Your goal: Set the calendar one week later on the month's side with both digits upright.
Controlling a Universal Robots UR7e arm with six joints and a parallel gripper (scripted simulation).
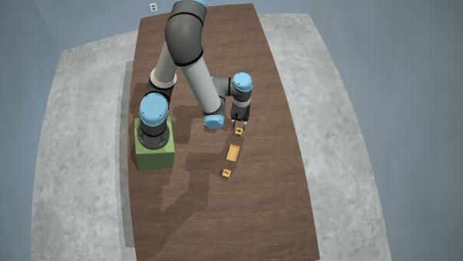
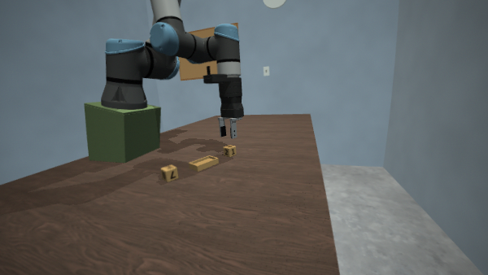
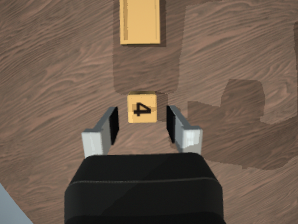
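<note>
My gripper is now 7 cm above the wooden cube. The rest, counted from my hand: wooden calendar tray: 11 cm to the right, 7 cm below, 2 cm behind.
</note>
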